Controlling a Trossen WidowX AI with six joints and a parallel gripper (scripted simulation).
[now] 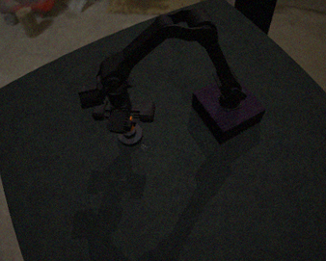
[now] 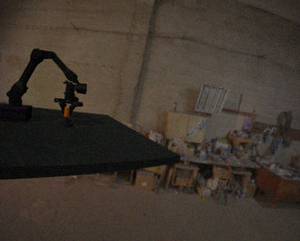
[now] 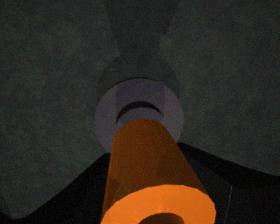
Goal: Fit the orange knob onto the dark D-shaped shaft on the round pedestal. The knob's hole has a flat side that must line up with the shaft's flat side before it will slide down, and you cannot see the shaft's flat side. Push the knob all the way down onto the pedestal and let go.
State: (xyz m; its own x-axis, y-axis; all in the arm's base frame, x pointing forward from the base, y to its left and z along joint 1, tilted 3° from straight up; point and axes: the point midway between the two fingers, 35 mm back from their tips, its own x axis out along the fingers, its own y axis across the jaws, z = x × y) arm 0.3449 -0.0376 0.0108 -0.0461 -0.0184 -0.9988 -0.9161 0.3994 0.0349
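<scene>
The dark shaft lies 40 mm below my gripper tip. From my gripper tip the other things lie so: orange knob 20 mm above.
</scene>
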